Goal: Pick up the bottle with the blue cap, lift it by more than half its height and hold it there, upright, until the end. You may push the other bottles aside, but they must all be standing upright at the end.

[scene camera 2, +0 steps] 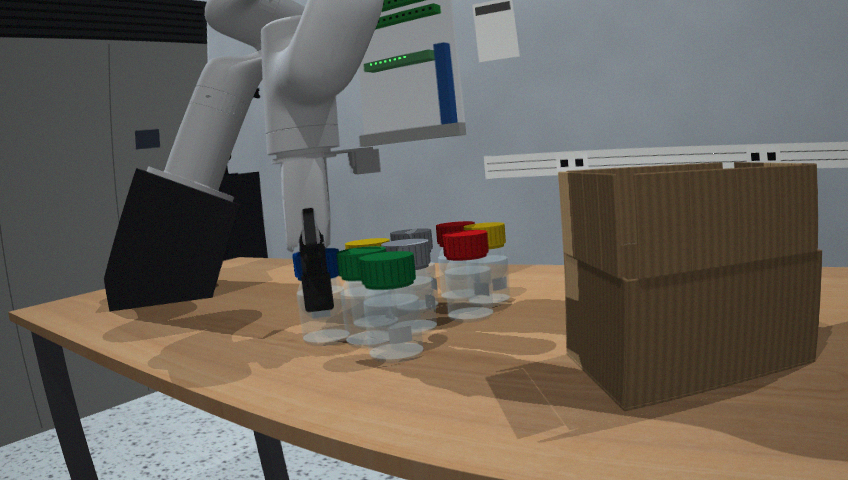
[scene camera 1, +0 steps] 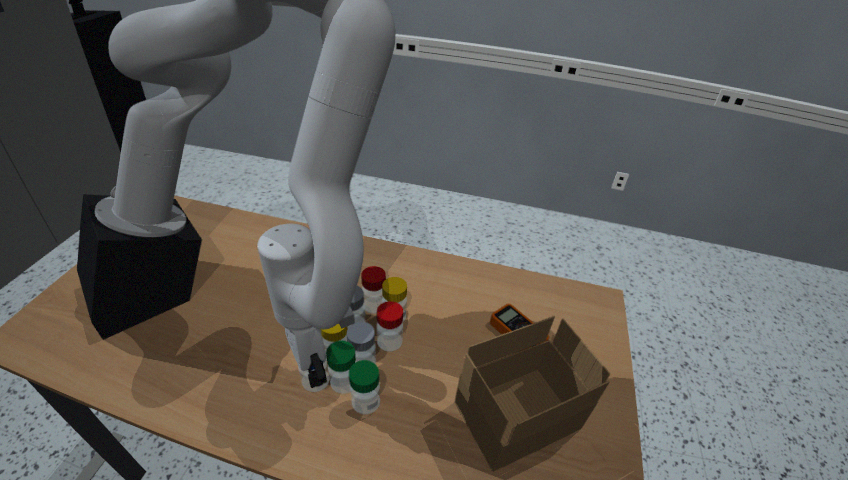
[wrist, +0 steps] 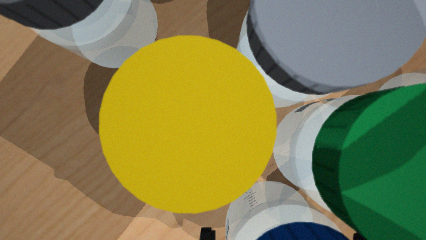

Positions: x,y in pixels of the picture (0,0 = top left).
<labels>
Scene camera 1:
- gripper: 311,369
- cardboard box: 525,383
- red-capped bottle: 389,314
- green-capped bottle: 363,375
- green-capped bottle: 340,355
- grey-capped bottle: 361,335
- red-capped bottle: 373,277
</labels>
